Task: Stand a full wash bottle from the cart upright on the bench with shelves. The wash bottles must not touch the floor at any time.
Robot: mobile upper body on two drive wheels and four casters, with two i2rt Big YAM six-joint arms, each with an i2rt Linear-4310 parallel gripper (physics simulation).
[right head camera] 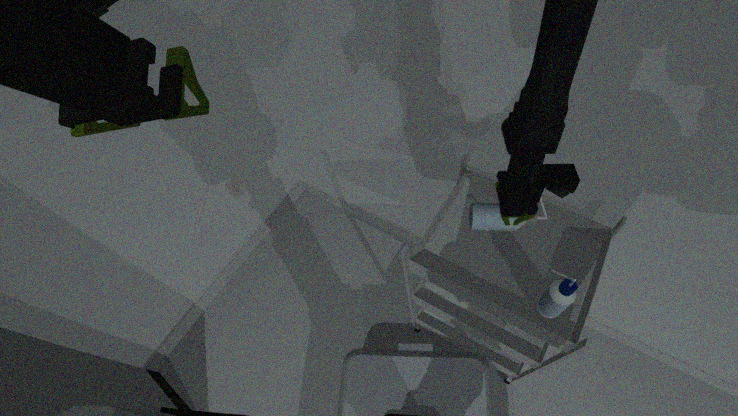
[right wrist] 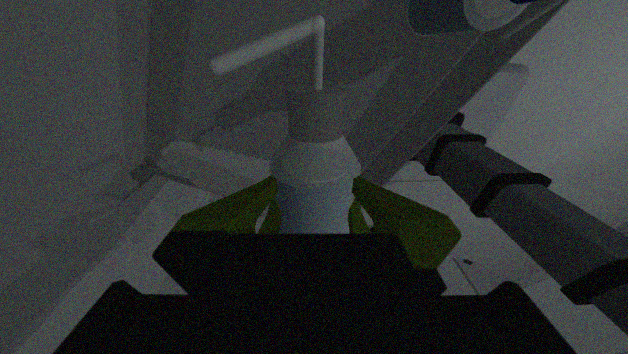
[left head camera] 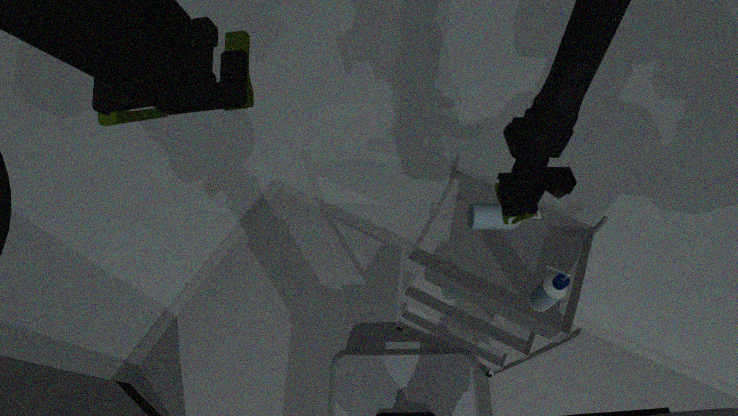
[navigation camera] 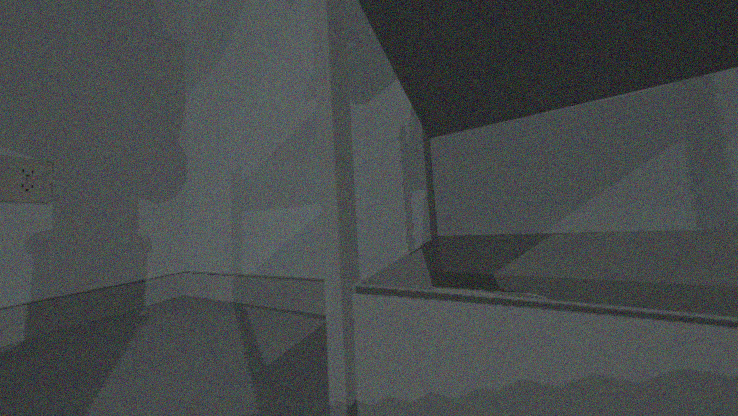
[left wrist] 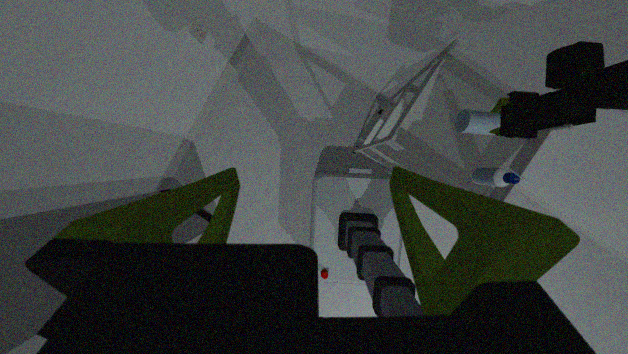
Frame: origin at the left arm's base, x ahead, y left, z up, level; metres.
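Seen in the pictures: left gripper, fingertip midpoint: (right head camera: 172, 114) (left head camera: 208, 105) (left wrist: 314, 176); right gripper, fingertip midpoint: (right head camera: 508, 218) (right wrist: 314, 177) (left head camera: 504, 217) (left wrist: 489, 123).
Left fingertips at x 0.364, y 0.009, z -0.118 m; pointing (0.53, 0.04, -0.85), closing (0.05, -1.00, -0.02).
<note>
Offsets run from my left fingertips to a thing's top centre. "pt": to the spot under its first point.
My right gripper (left head camera: 519, 220) (right head camera: 519, 220) (left wrist: 489, 123) (right wrist: 314, 177) is shut on a wash bottle {pt 0.117 m ahead, 0.399 m right, 0.417 m down} (left head camera: 485, 217) (right head camera: 486, 217) (left wrist: 482, 123) (right wrist: 314, 207) with a pale grey cap and bent spout. Its body looks bluish up to the shoulder. In the head views it hangs over the cart {pt 0.026 m ahead, 0.682 m right, 0.587 m down} (left head camera: 579, 279) (right head camera: 594, 284) and appears raised off its top. A second wash bottle {0.004 m back, 0.570 m right, 0.455 m down} (left head camera: 550, 293) (right head camera: 558, 298) (left wrist: 485, 176) (right wrist: 437, 15), with a blue cap, stands on the cart. My left gripper (left head camera: 178, 112) (right head camera: 140, 121) (left wrist: 314, 176) is open and empty, away from the cart. I cannot identify the bench with certainty.
The robot's grey rounded base (left head camera: 356, 335) (right head camera: 377, 335) is close to the cart's lower shelves. The navigation camera shows a pale upright post (navigation camera: 341, 206) beside a long horizontal surface edge (navigation camera: 542, 301). A wall socket plate {0.605 m ahead, 0.601 m left, 0.834 m down} (navigation camera: 38, 180) is at its left. The pictures are dark.
</note>
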